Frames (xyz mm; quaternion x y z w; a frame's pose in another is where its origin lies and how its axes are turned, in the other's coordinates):
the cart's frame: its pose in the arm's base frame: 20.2 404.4 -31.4 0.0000 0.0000 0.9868 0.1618
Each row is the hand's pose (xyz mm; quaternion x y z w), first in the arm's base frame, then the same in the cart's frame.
Working: the arm's base frame: its pose in the cart's frame: -110.0 389.7 31.4 0.0000 0.0000 -0.9868 0.1618

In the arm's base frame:
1: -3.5 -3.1 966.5 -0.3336 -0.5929 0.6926 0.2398
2: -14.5 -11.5 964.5 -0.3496 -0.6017 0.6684 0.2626
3: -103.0 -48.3 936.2 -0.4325 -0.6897 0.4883 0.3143
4: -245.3 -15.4 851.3 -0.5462 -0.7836 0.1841 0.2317
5: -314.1 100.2 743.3 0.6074 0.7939 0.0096 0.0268
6: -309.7 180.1 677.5 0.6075 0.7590 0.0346 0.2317
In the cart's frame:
1: -107.7 393.7 997.9 -0.6391 0.2333 -0.1246 0.7223
2: -99.9 405.2 995.9 -0.6503 0.2476 -0.1510 0.7021
3: -27.8 468.3 967.6 -0.7506 0.3152 -0.2312 0.5327
4: 117.5 482.6 882.7 -0.8617 0.4122 -0.1989 0.2192
5: 219.7 395.0 774.7 0.8817 -0.4709 -0.0249 0.0138
6: 241.0 317.9 708.9 0.8473 -0.4767 -0.2230 0.0716

